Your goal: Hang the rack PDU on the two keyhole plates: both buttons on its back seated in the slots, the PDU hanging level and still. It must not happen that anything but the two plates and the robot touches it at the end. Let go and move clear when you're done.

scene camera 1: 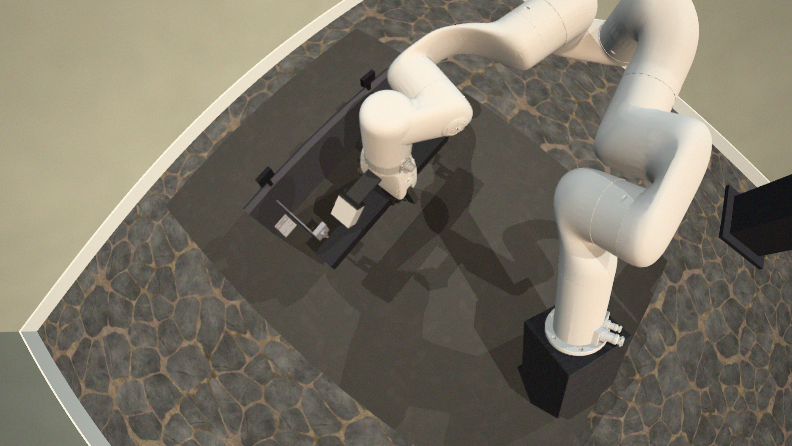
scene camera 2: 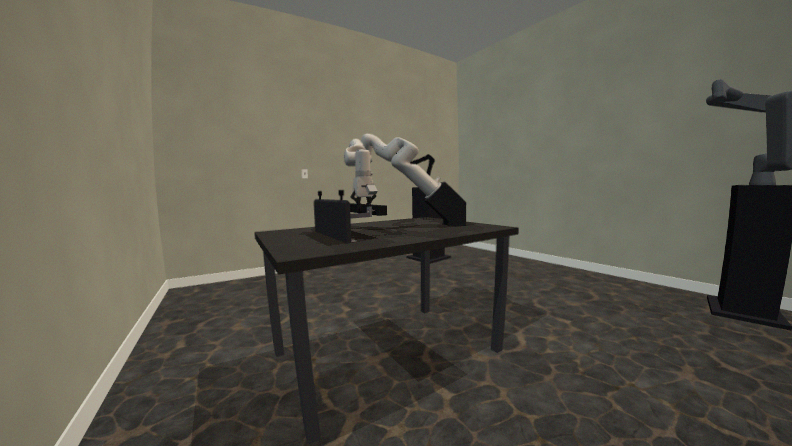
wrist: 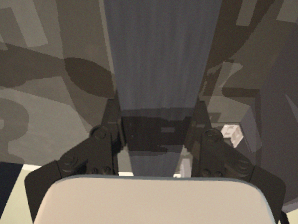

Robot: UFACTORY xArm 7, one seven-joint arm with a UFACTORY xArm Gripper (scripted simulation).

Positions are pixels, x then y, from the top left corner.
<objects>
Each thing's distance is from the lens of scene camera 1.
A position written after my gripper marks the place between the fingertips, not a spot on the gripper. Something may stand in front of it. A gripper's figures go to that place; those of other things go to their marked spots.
my gripper (scene camera 1: 387, 192): 0.70 m
rack PDU (scene camera 1: 338, 245): 0.64 m
panel (scene camera 1: 309, 171): 0.76 m
The marked spots on the panel and the rack PDU are 0.20 m apart.
</objects>
